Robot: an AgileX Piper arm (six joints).
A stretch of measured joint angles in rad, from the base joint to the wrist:
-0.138, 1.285, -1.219, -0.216, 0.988, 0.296
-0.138, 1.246, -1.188, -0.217, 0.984, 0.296
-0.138, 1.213, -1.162, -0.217, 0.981, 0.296
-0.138, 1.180, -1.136, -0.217, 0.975, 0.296
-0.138, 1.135, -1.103, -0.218, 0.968, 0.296
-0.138, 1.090, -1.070, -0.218, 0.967, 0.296
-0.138, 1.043, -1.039, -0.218, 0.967, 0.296
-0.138, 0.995, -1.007, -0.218, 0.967, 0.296
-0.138, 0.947, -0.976, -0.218, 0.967, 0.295
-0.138, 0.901, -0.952, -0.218, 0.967, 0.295
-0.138, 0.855, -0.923, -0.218, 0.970, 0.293
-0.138, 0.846, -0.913, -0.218, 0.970, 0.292
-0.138, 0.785, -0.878, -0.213, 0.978, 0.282
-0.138, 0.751, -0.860, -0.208, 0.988, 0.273
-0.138, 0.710, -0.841, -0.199, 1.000, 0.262
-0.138, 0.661, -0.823, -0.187, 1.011, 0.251
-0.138, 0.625, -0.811, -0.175, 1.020, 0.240
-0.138, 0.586, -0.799, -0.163, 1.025, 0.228
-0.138, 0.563, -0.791, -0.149, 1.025, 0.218
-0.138, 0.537, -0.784, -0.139, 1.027, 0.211
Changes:
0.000, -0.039, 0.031, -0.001, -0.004, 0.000
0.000, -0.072, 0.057, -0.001, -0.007, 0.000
0.000, -0.105, 0.083, -0.001, -0.013, 0.000
0.000, -0.150, 0.116, -0.002, -0.020, 0.000
0.000, -0.195, 0.149, -0.002, -0.021, 0.000
0.000, -0.242, 0.180, -0.002, -0.021, 0.000
0.000, -0.290, 0.212, -0.002, -0.021, 0.000
0.000, -0.338, 0.243, -0.002, -0.021, -0.001
0.000, -0.384, 0.267, -0.002, -0.021, -0.001
0.000, -0.430, 0.296, -0.002, -0.018, -0.003
0.000, -0.439, 0.306, -0.002, -0.018, -0.004
0.000, -0.500, 0.341, 0.003, -0.010, -0.014
0.000, -0.534, 0.359, 0.008, 0.000, -0.023
0.000, -0.575, 0.378, 0.017, 0.012, -0.034
0.000, -0.624, 0.396, 0.029, 0.023, -0.045
0.000, -0.660, 0.408, 0.041, 0.032, -0.056
0.000, -0.699, 0.420, 0.053, 0.037, -0.068
0.000, -0.722, 0.428, 0.067, 0.037, -0.078
0.000, -0.748, 0.435, 0.077, 0.039, -0.085

